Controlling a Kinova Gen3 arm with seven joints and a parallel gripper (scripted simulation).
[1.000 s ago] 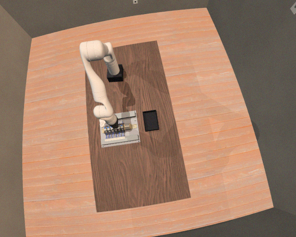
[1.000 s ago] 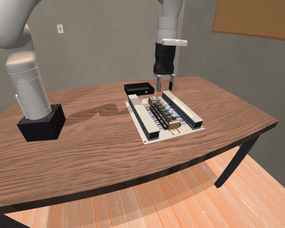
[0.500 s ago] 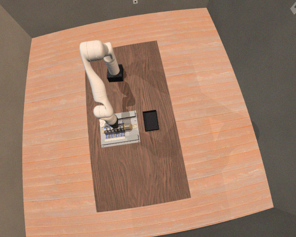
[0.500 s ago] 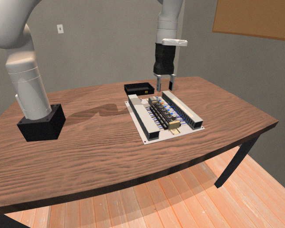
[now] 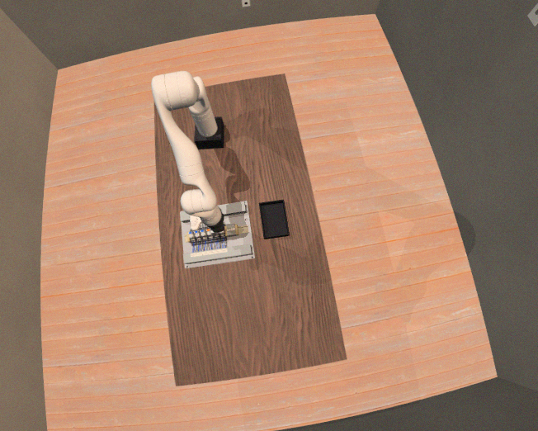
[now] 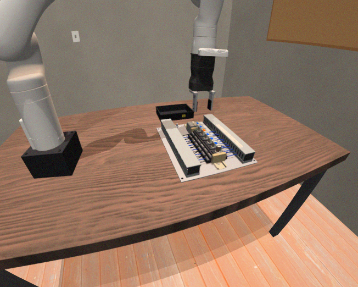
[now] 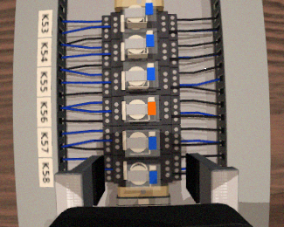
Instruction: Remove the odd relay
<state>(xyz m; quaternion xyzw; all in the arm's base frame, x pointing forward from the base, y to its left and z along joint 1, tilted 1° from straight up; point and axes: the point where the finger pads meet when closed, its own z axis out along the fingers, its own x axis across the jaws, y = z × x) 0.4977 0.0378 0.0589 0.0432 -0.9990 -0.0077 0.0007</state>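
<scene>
Now: hand 90 mm above the grey relay, 40 mm to the left of it and 10 mm short of it. Also, from my hand: relay panel (120 mm below, 20 mm to the right); black parts tray (250 mm to the left, 120 mm below, 40 mm behind).
</scene>
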